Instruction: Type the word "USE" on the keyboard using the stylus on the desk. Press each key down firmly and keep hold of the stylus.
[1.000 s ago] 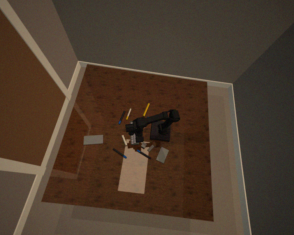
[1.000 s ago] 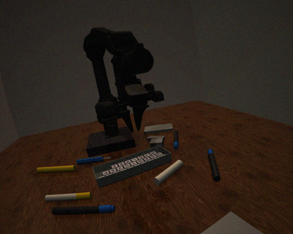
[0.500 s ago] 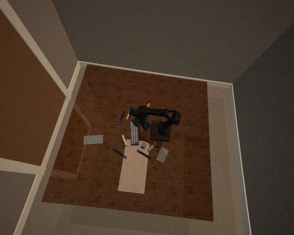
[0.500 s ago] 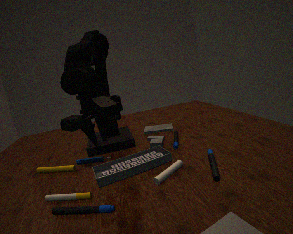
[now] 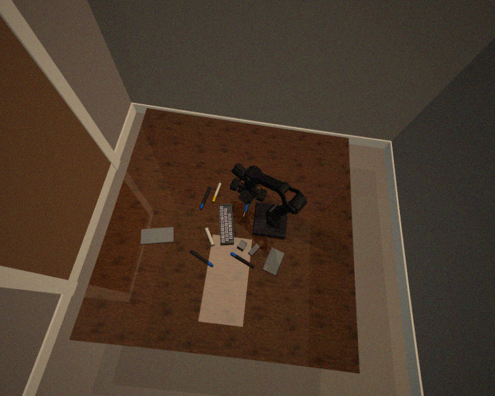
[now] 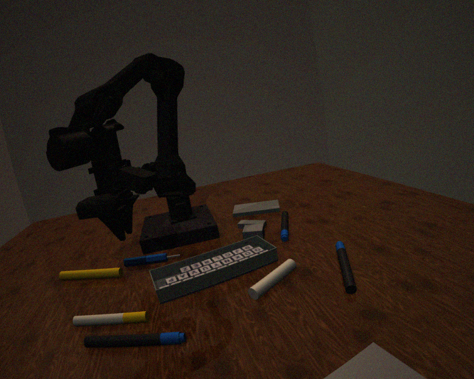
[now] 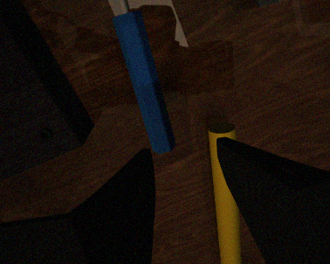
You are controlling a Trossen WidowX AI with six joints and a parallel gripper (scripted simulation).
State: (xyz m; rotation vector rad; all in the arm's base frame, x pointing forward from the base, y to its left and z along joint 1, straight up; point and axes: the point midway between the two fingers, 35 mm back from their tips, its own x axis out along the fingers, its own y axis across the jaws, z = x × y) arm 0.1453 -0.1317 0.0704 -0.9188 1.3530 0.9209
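Right now my gripper tip is 50 mm to the right of the blue stylus and 60 mm above it. Round my gripper tip: thin grey tip (10 mm ahead, 90 mm to the left, 60 mm below); then white-and-yellow marker (170 mm ahead, 30 mm to the right, 60 mm below); then yellow marker (100 mm to the right, 60 mm below).
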